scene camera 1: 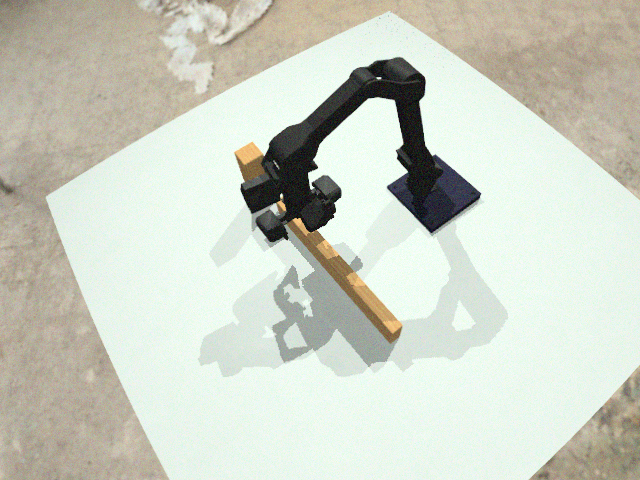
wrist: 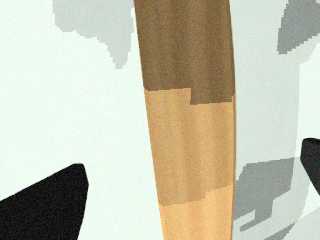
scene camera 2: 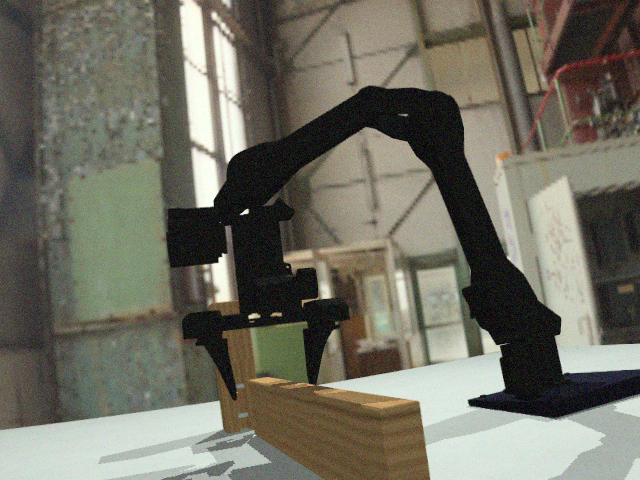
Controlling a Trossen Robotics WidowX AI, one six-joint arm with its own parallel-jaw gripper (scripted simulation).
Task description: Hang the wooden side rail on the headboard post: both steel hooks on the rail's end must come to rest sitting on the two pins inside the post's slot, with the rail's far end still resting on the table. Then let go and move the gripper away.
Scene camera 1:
my gripper
wooden side rail
wooden headboard post
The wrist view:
my gripper
wooden side rail
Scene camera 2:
my gripper
wooden side rail
wooden headboard post
